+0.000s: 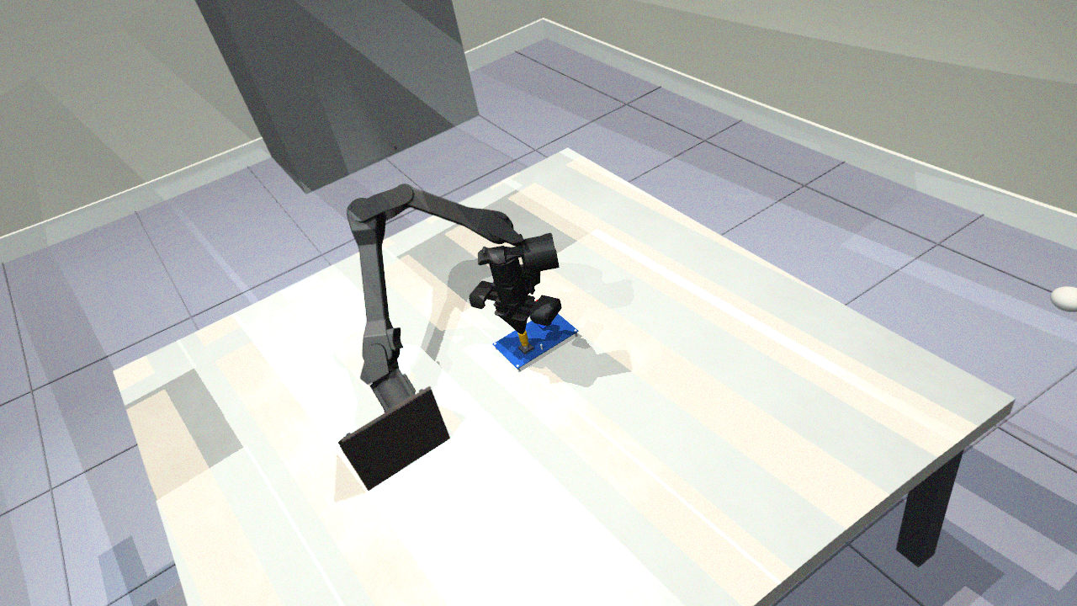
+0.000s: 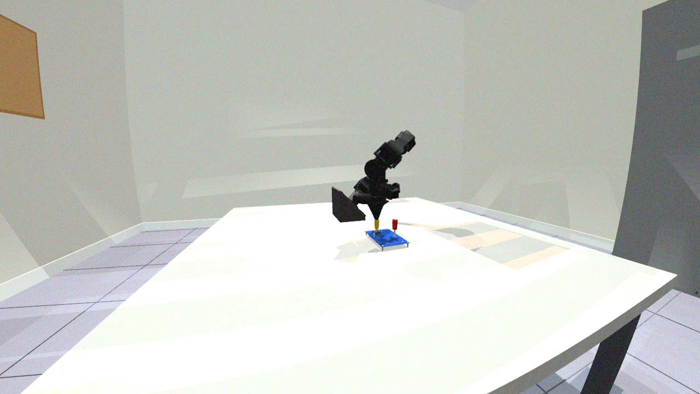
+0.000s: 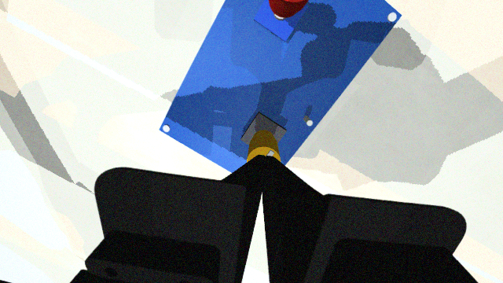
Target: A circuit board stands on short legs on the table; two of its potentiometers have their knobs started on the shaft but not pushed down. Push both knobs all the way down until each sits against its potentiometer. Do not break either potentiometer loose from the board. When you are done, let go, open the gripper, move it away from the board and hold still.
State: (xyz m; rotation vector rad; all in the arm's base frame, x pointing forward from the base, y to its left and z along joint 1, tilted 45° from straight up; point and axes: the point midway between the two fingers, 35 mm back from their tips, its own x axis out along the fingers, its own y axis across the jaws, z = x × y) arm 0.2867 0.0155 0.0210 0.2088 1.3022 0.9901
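Right now the yellow knob is 1 cm below my gripper tip. The rest, counted from my gripper tip: red knob 7 cm ahead, 4 cm to the left.
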